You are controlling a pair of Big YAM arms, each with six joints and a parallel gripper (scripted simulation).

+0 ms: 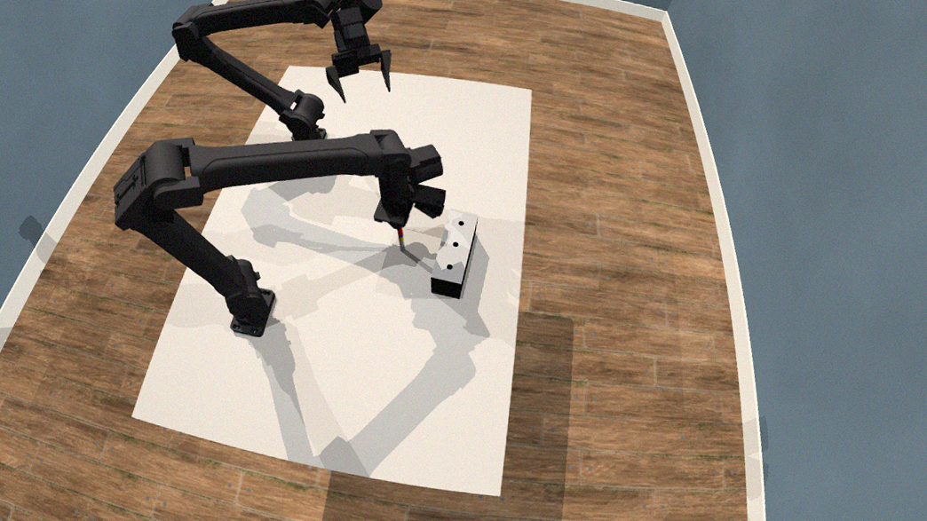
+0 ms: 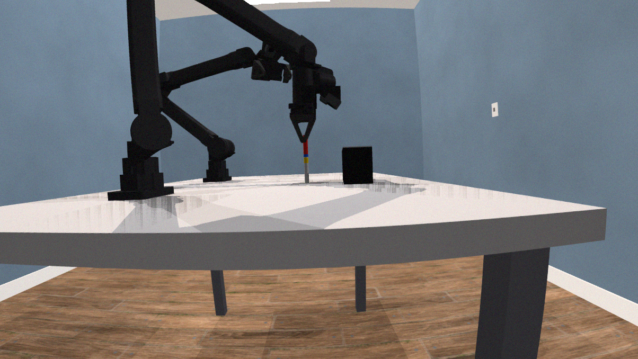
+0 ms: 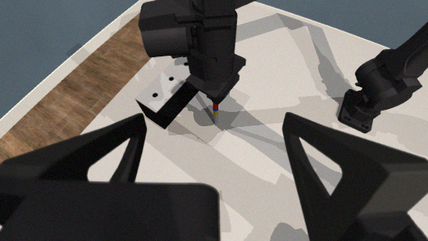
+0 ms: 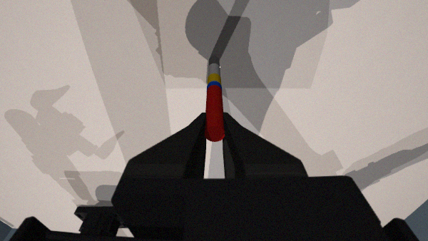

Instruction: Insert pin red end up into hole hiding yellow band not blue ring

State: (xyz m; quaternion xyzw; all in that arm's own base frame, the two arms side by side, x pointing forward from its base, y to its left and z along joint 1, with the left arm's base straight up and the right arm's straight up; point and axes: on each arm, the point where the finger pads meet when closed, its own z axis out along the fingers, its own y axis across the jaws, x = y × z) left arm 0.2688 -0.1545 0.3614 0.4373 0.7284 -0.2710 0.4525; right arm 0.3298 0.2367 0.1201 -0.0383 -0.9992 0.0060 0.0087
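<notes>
My right gripper is now 140 mm short of the block, 20 mm to the left of it and 70 mm above it. Also, from my right hand: pin 40 mm below.
</notes>
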